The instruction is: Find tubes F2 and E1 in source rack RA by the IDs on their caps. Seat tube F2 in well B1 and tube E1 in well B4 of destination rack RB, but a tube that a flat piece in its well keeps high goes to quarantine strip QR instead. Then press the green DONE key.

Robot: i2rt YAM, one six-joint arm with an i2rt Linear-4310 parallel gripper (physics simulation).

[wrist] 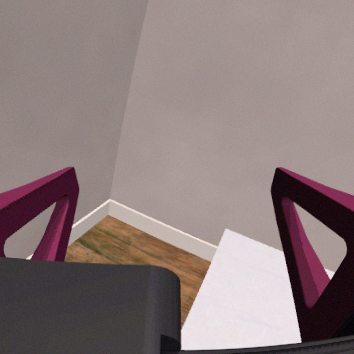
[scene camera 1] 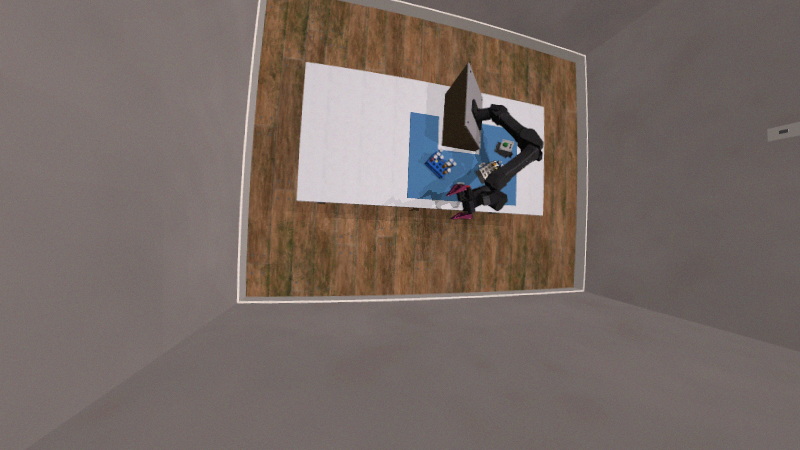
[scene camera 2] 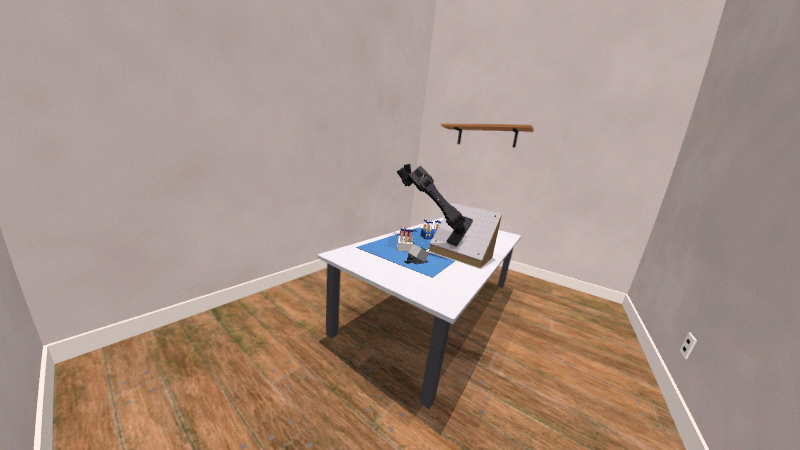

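Where they show: gripper, fingertip midpoint: (wrist: 174, 177) (scene camera 1: 449, 207); arm's base at its link origin: (scene camera 1: 476, 115) (scene camera 2: 460, 231).
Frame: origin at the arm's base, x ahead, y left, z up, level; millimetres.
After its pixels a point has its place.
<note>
My gripper (scene camera 1: 450, 205) {x 569, y -205, z 267 mm} (scene camera 2: 403, 174) {x 569, y -205, z 267 mm} (wrist: 174, 177) {x 569, y -205, z 267 mm} is open and empty, raised high near the table's edge, with its magenta fingers wide apart in the wrist view. A blue rack (scene camera 1: 434, 169) {x 316, y -164, z -97 mm} (scene camera 2: 427, 233) {x 270, y -71, z -101 mm} with several capped tubes stands on the blue mat. A white rack (scene camera 1: 482, 173) {x 276, y 136, z -93 mm} (scene camera 2: 405, 245) {x 208, y 239, z -107 mm} with tubes stands nearer the arm, partly hidden by it in scene camera 1. Cap IDs and rack labels are too small to read. A grey box (scene camera 1: 500, 150) {x 105, y 245, z -102 mm} (scene camera 2: 417, 255) {x 56, y 324, z -96 mm} bears the green key (scene camera 1: 505, 144) {x 73, y 255, z -74 mm}. No quarantine strip shows in any view.
The blue mat (scene camera 1: 420, 184) {x 405, y -219, z -144 mm} (scene camera 2: 380, 245) {x 355, y 294, z -143 mm} lies on the white table (scene camera 1: 352, 134) {x 206, y -639, z -146 mm} (scene camera 2: 386, 279) {x 37, y 564, z -146 mm} (wrist: 235, 300) {x 493, y -593, z -146 mm}. The arm's sloped mounting block (scene camera 1: 461, 117) {x 91, y -127, z 93 mm} (scene camera 2: 481, 223) {x -93, y -67, z 63 mm} stands beside the racks. A wooden shelf (scene camera 2: 486, 127) is on the wall.
</note>
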